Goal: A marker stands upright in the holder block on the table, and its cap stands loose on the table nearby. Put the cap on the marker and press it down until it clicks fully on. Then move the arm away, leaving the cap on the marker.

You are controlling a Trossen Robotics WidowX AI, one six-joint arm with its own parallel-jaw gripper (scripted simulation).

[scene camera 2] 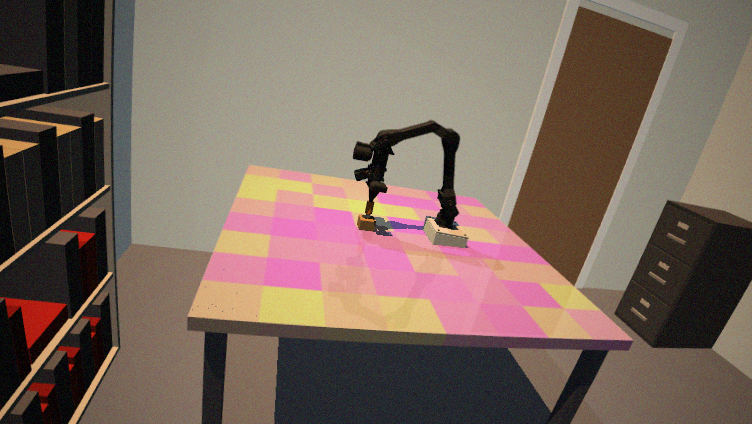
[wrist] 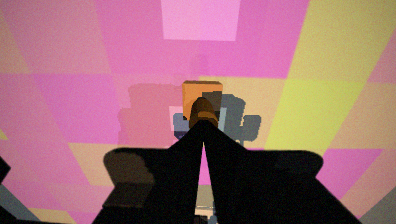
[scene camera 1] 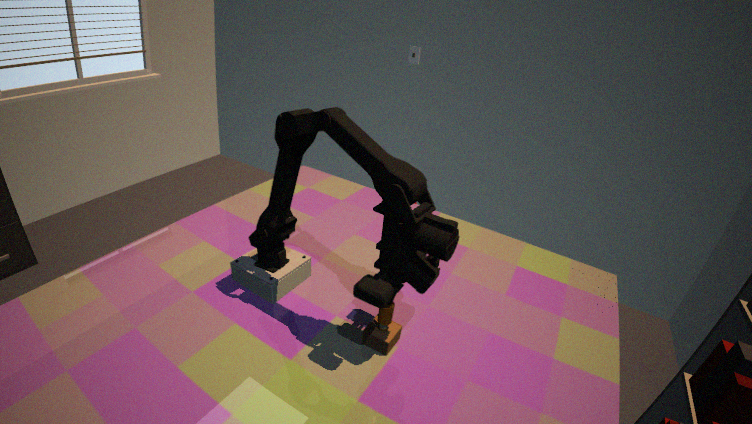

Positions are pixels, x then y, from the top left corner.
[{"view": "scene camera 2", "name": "my gripper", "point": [370, 201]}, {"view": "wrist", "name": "my gripper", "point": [203, 124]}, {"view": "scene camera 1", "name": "my gripper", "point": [388, 304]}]
